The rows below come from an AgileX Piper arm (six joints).
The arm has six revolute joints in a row. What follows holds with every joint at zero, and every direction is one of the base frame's. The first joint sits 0.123 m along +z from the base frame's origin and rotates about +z. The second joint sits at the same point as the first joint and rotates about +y. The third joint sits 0.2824 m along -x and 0.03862 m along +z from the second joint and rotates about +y. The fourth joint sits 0.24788 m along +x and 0.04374 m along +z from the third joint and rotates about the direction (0.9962, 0, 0.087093). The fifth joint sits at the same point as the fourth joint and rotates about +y. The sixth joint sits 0.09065 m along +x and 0.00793 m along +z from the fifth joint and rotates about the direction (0.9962, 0, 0.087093). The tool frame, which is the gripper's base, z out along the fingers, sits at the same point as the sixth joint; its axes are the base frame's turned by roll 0, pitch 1.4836 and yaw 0 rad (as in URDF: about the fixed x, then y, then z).
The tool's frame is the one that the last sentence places.
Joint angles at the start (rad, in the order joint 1, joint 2, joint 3, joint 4, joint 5, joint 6):
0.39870, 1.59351, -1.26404, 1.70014, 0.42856, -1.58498
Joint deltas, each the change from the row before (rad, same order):
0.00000, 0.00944, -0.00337, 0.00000, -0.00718, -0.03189
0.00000, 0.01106, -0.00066, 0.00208, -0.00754, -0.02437
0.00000, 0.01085, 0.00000, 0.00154, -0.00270, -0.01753
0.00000, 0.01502, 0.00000, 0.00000, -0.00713, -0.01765
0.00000, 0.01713, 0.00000, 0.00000, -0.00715, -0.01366
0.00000, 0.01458, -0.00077, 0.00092, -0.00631, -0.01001
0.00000, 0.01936, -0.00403, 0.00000, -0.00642, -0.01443
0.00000, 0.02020, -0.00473, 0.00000, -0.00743, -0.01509
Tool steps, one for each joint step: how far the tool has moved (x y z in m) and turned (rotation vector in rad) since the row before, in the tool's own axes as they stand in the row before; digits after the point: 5 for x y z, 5 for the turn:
0.00183, -0.00202, 0.00248, 0.00779, 0.00572, -0.02941
0.00325, -0.00231, 0.00293, 0.00838, 0.00909, -0.01829
0.00345, -0.00176, 0.00289, 0.00339, 0.00953, -0.01181
0.00493, -0.00265, 0.00400, 0.00776, 0.01449, -0.01175
0.00567, -0.00280, 0.00457, 0.00761, 0.01659, -0.00704
0.00456, -0.00231, 0.00391, 0.00656, 0.01320, -0.00391
0.00512, -0.00277, 0.00519, 0.00647, 0.01509, -0.00869
0.00524, -0.00284, 0.00543, 0.00724, 0.01550, -0.00940

